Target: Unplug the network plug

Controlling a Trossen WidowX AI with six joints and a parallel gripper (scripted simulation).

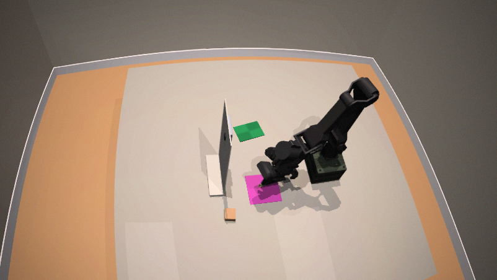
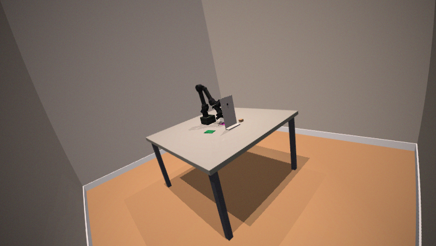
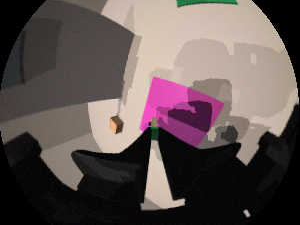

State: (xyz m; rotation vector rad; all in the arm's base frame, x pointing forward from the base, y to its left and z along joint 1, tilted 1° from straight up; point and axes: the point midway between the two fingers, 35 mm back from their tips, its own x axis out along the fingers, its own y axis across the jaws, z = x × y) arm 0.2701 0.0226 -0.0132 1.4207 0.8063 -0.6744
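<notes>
My gripper tip is 4 cm above the magenta square and 1 cm past it. The rest, counted from my gripper tip: grey panel (13 cm ahead, 10 cm to the right, 10 cm above); then network plug (right at my gripper tip).
</notes>
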